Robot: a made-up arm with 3 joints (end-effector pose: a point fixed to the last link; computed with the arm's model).
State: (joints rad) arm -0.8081 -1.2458 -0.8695
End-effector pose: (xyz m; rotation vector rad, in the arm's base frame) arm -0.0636 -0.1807 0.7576 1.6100 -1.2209 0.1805
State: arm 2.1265 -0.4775 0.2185
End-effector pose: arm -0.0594 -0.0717 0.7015 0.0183 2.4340 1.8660
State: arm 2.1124 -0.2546 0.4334
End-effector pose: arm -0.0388 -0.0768 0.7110 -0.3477 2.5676 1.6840
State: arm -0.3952 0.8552 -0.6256
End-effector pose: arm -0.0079 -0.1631 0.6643 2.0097 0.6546 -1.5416
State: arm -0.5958 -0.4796 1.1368
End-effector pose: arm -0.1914 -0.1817 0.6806 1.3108 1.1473 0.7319
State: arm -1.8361 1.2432 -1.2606
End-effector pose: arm -0.1746 -0.1671 0.5933 -1.1572 0.5451 2.0549
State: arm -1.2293 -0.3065 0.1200
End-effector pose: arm -0.1167 -0.1306 0.7113 1.9849 -0.2507 -0.3772
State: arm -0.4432 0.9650 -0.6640
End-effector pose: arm -0.0132 -0.1673 0.6562 1.9783 0.6557 -1.7084
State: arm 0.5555 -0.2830 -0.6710
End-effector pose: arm 0.0140 -0.0685 0.7155 1.8920 0.8074 0.1657
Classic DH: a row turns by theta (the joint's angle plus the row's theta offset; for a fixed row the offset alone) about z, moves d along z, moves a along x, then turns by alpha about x. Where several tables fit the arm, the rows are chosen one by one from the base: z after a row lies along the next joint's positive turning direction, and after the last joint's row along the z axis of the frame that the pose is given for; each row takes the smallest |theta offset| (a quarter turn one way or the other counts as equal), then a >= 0, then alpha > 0; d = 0 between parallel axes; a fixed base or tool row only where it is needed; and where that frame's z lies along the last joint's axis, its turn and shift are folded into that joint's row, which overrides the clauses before.
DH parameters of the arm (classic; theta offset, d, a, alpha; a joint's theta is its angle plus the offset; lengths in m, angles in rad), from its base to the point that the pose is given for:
base (fixed): 0.838 0 -0.1345 0
joint 1: -0.838 0.69 0.06 -1.5708
joint 2: 0.2554 -0.1309 0.0122 1.691
joint 3: 0.6396 -0.0283 0.0301 1.9321
tool (fixed): -0.2968 -0.1133 0 0

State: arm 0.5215 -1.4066 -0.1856
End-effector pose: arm -0.0478 -0.1041 0.6934 1.5367 0.3266 1.5430
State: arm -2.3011 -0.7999 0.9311
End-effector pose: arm -0.1475 -0.0107 0.6545 1.3812 -0.3490 -0.7308
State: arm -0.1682 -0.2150 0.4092
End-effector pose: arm -0.1027 -0.1525 0.7137 1.7417 1.0904 0.4469
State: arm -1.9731 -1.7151 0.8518
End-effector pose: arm -0.1898 -0.0941 0.6013 0.4782 -0.0904 -0.5552
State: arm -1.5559 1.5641 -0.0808
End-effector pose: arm -0.1159 -0.1885 0.7019 -2.1361 -0.1272 1.1233
